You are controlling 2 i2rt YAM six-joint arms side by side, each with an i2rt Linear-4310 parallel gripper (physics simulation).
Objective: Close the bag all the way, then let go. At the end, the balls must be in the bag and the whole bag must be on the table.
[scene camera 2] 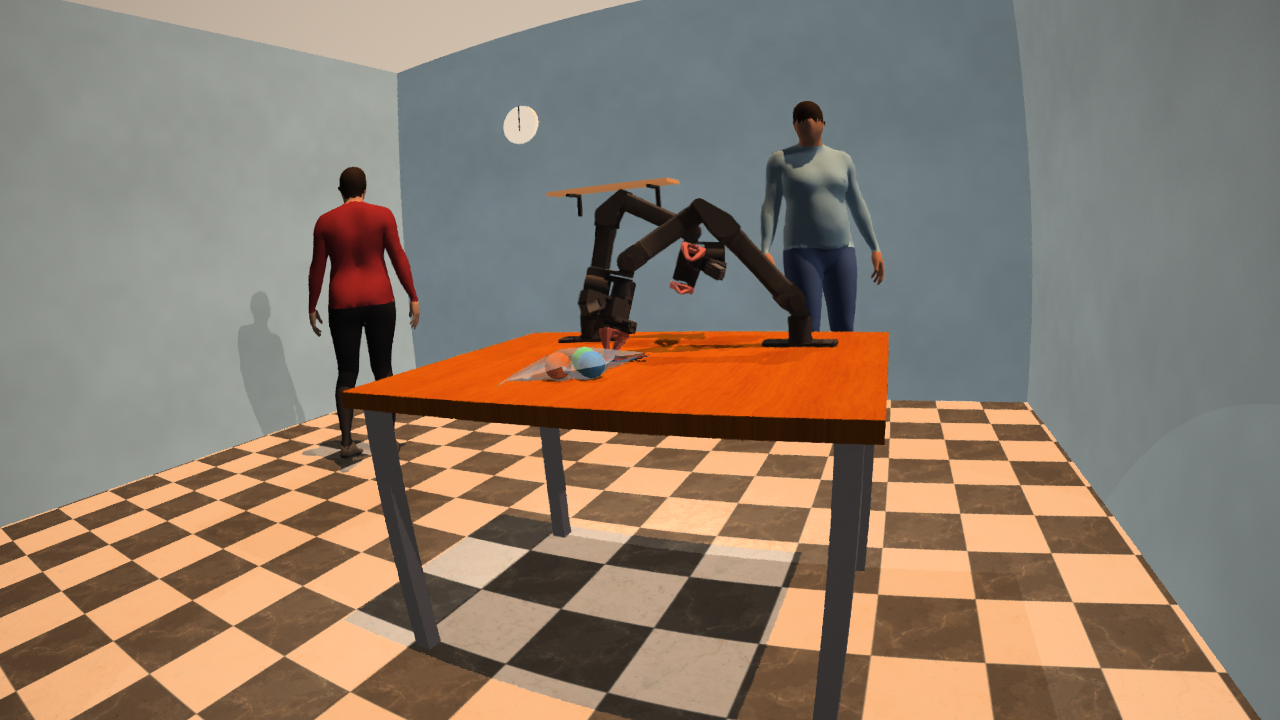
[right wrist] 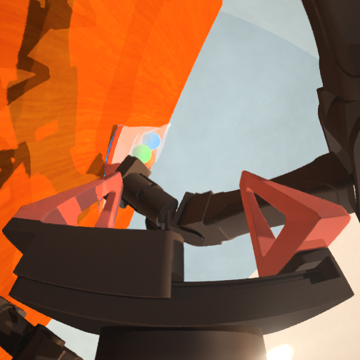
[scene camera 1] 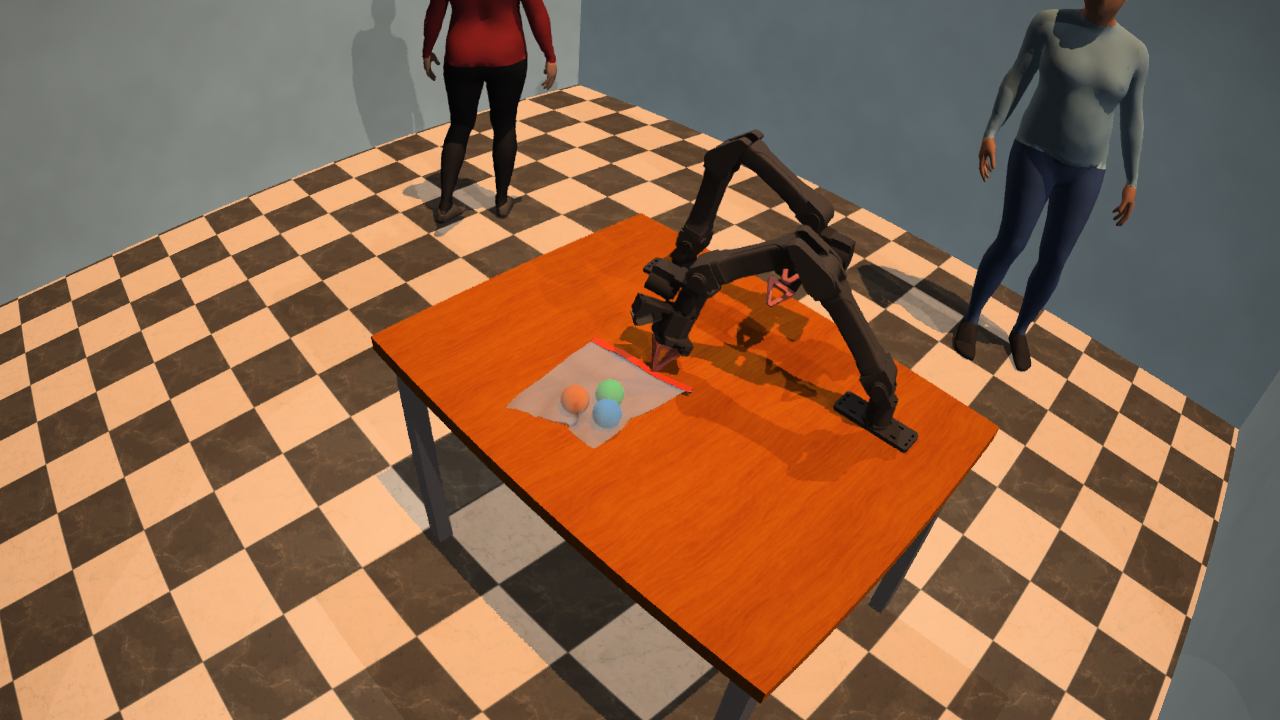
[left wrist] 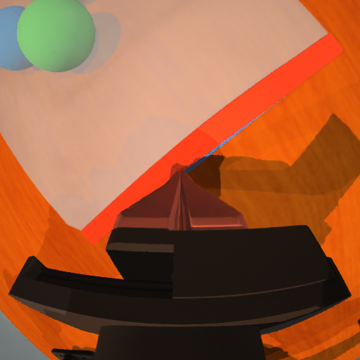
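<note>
The clear bag [scene camera 1: 556, 374] [left wrist: 150, 90] lies flat on the table [scene camera 1: 671, 537] [scene camera 2: 733, 385]. An orange ball [scene camera 1: 574, 398] [scene camera 2: 556, 364], a green ball [scene camera 1: 610, 392] [left wrist: 56, 34] [right wrist: 142, 153] and a blue ball [scene camera 1: 606, 413] [scene camera 2: 589, 363] [left wrist: 12, 37] [right wrist: 151, 140] are inside it. A red strip [scene camera 1: 671, 385] [left wrist: 260, 97] edges its mouth. My left gripper [scene camera 1: 659, 365] [scene camera 2: 613, 344] [left wrist: 180, 177] is shut on the bag's mouth edge, partway along. A thin blue line [left wrist: 230, 140] shows under the red strip right of the fingertips in the left wrist view, and none to their left. My right gripper [scene camera 2: 687, 268] [right wrist: 180, 177] is open and empty, raised above the table.
My two arms cross above the table behind the bag. In scene camera 1, the left arm's base [scene camera 1: 872, 420] is bolted near the table's right side. Two people [scene camera 1: 487, 35] [scene camera 1: 1069, 98] stand on the floor beyond the table. A wall shelf [scene camera 2: 613, 188] hangs behind.
</note>
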